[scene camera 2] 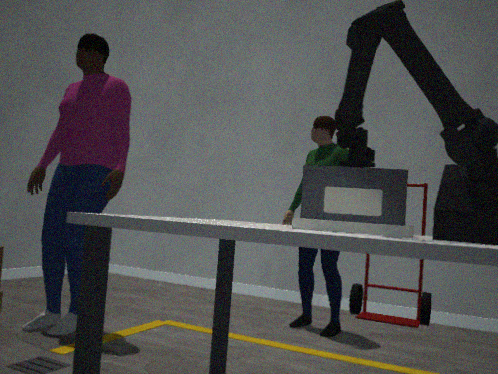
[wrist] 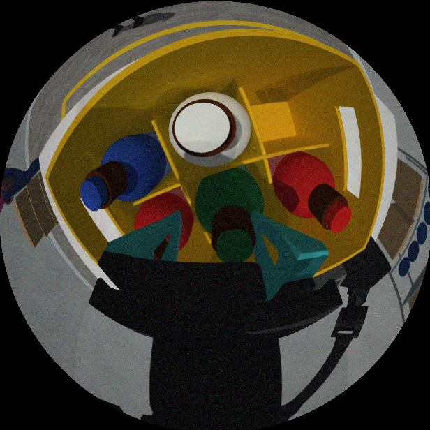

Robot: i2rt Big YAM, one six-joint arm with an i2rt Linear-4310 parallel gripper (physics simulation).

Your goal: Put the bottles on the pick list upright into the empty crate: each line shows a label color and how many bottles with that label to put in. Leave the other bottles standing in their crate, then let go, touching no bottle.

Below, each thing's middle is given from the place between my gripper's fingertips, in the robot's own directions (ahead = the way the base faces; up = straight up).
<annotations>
My gripper is now 40 mm above the green bottle [wrist: 224, 201], 10 mm to the right of it and 10 mm past it. The rest, counted from my hand: blue bottle [wrist: 133, 165]: 80 mm ahead, 60 mm to the right, 40 mm below; then white bottle [wrist: 208, 129]: 70 mm to the right, 40 mm below, 10 mm behind.
</annotations>
